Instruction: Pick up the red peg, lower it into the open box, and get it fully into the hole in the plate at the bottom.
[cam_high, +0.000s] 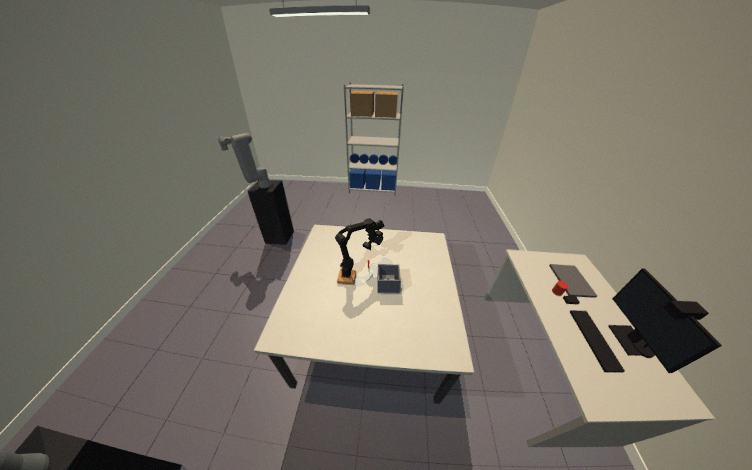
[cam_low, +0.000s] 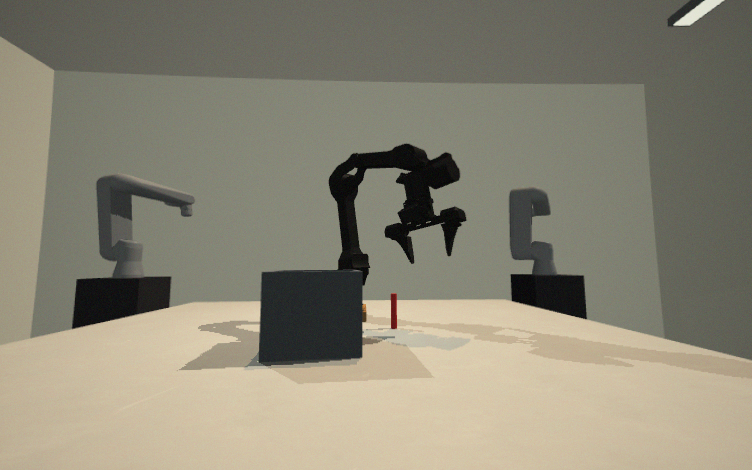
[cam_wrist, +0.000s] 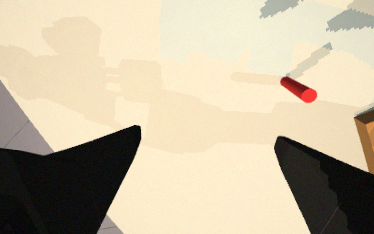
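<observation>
Now: the red peg 40 mm behind my gripper tip, 80 mm to the right of it and 120 mm below it. Round my gripper tip: plate: 120 mm ahead, 250 mm to the right, 110 mm below.
</observation>
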